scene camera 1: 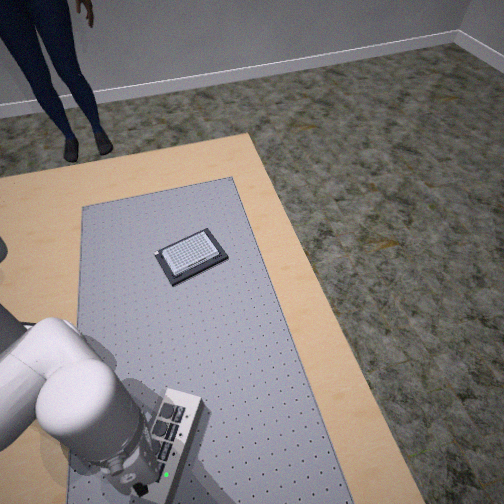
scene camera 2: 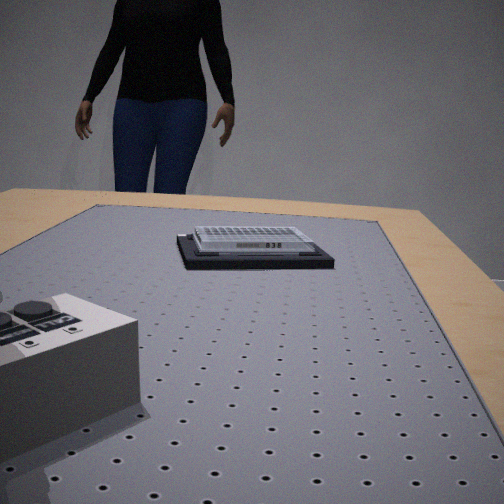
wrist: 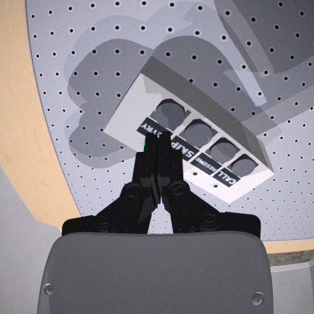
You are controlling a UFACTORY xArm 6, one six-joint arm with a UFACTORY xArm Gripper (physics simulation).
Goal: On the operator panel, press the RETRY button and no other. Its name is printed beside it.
Labels:
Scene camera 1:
clear well plate: 195,250
dark tray-like base: 211,262
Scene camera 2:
clear well plate: 227,240
operator panel: 80,365
dark tray-like base: 186,247
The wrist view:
gripper: 160,147
operator panel: 134,116

